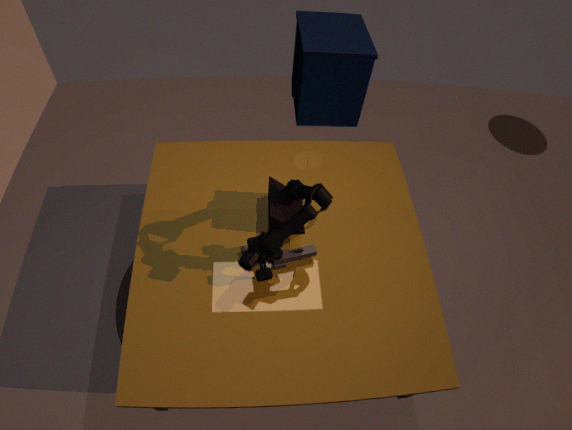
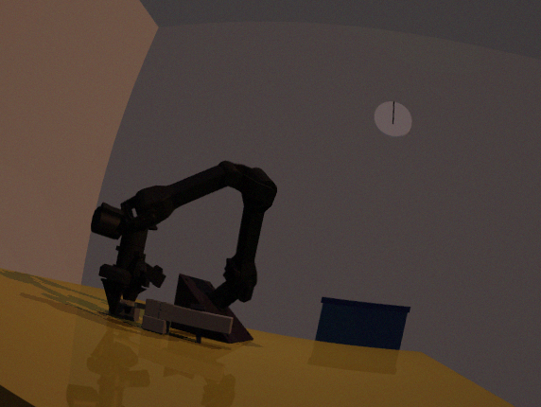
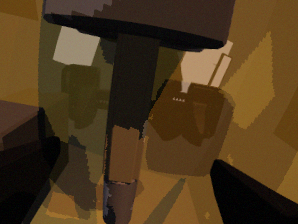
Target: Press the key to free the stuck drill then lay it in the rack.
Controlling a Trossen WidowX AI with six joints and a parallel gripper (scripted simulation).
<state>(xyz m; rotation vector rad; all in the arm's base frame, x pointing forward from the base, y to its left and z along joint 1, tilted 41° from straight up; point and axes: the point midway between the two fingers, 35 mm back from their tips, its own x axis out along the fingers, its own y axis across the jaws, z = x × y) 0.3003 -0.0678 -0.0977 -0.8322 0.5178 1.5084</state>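
My gripper tip is 4 cm to the right of the drill stub, 3 cm below it and 2 cm past it. The rest, counted from my gripper tip: grey housing: 14 cm to the left, 3 cm behind, 3 cm above; dark key: 17 cm to the left, 4 cm behind, 4 cm above; dark block: 8 cm behind, 4 cm to the right.
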